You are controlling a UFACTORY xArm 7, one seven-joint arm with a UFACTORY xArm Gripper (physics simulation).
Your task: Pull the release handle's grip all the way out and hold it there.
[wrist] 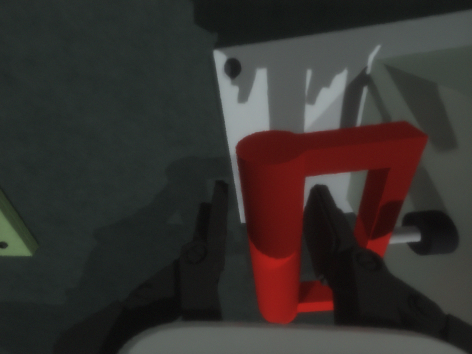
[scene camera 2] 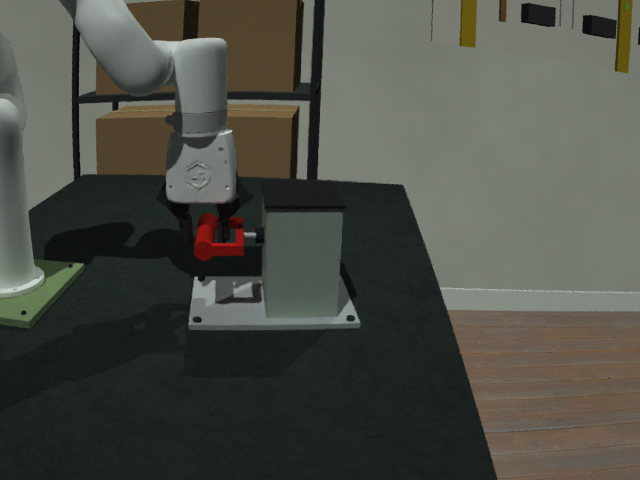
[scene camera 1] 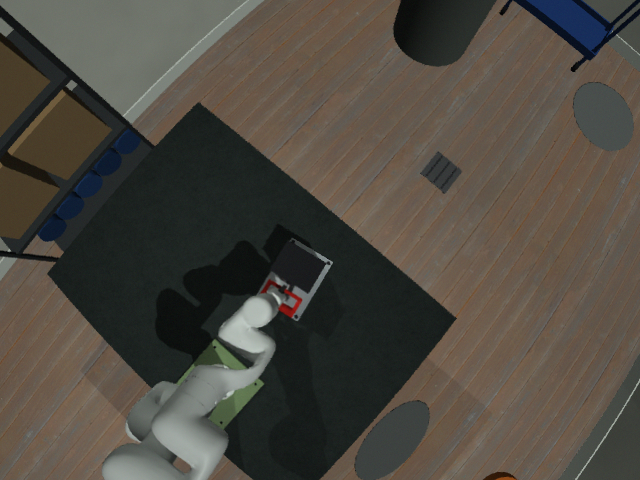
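The red release handle (scene camera 1: 288,310) (scene camera 2: 205,245) (wrist: 274,210) is a thick round grip bar joined to a rectangular loop. A short metal rod (scene camera 2: 250,235) (wrist: 405,235) joins the loop to a black collar (scene camera 2: 260,235) (wrist: 431,232) on the pale box housing (scene camera 2: 302,263). A gap shows between loop and collar. My gripper (scene camera 2: 205,238) (wrist: 266,201) points down and is partly open, with its fingers on either side of the grip bar. One finger is inside the loop, close to the bar; the other is outside, with a gap. In scene camera 1 the arm hides the fingertips.
The housing has a dark top (scene camera 1: 298,266) (scene camera 2: 302,194) and stands on a light base plate (scene camera 1: 311,294) (scene camera 2: 273,326) (wrist: 345,44) with corner bolts. The arm stands on a green plate (scene camera 1: 235,405) (scene camera 2: 25,318) (wrist: 15,232). A shelf rack (scene camera 2: 316,103) with cardboard boxes stands behind the table.
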